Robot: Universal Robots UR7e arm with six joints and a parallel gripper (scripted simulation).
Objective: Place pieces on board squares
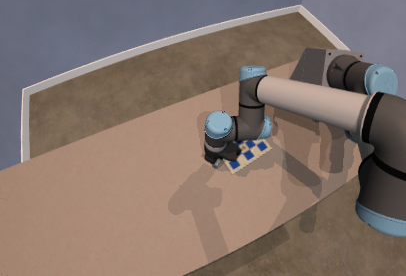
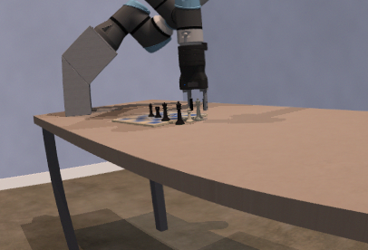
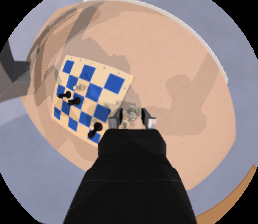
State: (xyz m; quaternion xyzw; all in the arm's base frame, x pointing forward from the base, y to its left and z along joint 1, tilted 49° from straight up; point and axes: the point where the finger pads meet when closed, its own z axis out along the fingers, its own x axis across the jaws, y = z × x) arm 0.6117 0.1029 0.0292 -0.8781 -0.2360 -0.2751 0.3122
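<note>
The white king lies 1 cm below my hand. Round my hand: black king (2 cm ahead, 7 cm to the right, 1 cm below); chessboard (13 cm behind, 7 cm to the right, 4 cm below); white bishop (1 cm ahead, 4 cm to the right, 2 cm below).
</note>
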